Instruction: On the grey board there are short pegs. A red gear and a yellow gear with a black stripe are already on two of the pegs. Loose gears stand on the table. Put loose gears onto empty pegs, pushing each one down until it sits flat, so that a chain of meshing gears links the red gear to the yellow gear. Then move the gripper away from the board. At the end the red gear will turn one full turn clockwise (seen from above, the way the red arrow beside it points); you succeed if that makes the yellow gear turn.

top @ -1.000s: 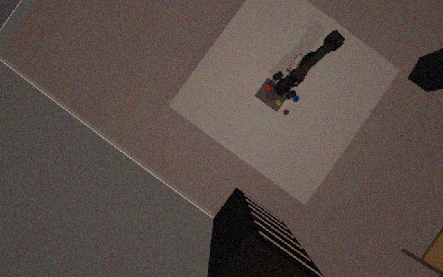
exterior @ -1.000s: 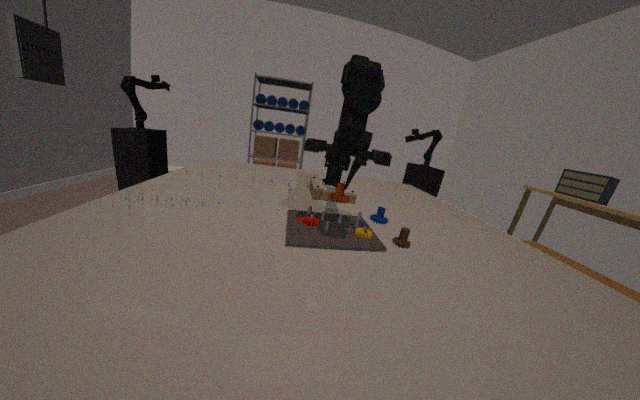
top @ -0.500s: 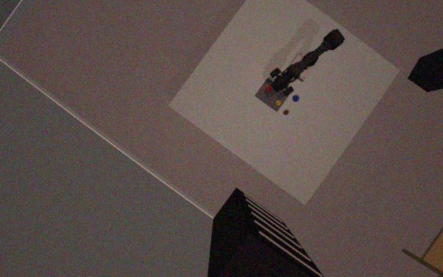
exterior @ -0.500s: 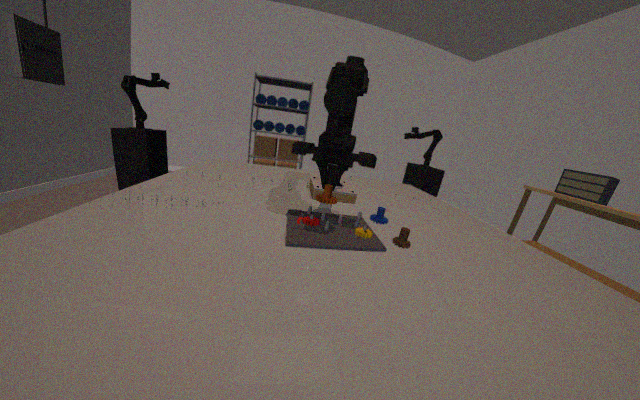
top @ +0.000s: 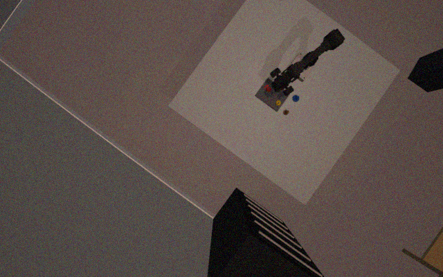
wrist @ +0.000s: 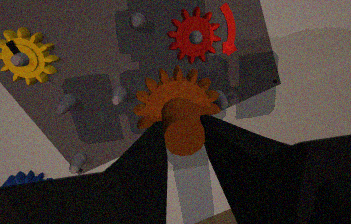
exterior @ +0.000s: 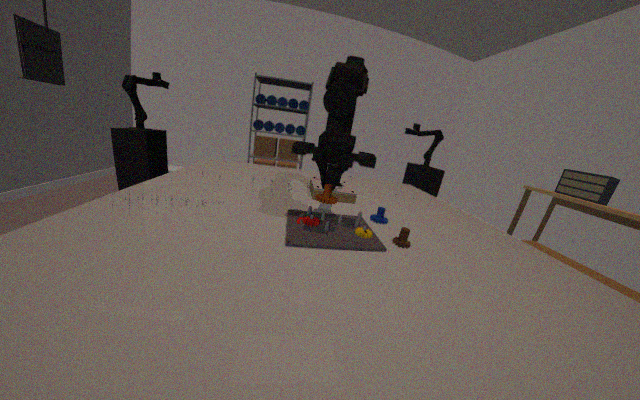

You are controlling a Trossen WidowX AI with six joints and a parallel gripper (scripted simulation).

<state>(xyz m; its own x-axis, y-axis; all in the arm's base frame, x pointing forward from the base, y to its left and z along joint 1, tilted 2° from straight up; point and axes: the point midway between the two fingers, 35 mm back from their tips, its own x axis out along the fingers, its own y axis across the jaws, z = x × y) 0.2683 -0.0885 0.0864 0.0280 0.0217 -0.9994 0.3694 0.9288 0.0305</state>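
The red gear is 2 cm ahead of my gripper tip, 3 cm to the right of it and 7 cm below it. From my gripper tip the other things lie so: orange gear (1 cm below); then blue gear (3 cm behind, 18 cm to the left, 7 cm below); then yellow gear (7 cm ahead, 8 cm to the left, 7 cm below).
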